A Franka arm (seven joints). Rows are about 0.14 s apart.
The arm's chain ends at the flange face. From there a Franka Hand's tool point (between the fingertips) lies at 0.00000 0.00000 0.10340 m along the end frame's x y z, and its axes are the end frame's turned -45 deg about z.
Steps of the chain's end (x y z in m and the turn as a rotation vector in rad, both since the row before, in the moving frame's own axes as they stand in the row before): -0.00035 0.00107 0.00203 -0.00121 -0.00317 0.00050; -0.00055 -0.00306 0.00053 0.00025 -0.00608 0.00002; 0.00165 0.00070 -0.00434 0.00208 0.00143 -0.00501; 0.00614 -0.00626 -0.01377 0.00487 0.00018 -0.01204; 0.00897 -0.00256 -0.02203 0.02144 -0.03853 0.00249
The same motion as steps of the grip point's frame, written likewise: -0.00132 0.00037 0.00203 0.00139 -0.00310 0.00050; 0.00135 -0.00302 0.00053 0.00448 -0.00412 0.00002; 0.00093 0.00161 -0.00434 0.00046 0.00248 -0.00501; 0.00914 -0.00043 -0.01377 0.00332 0.00357 -0.01204; 0.00691 0.00015 -0.02213 0.04241 -0.01208 0.00249
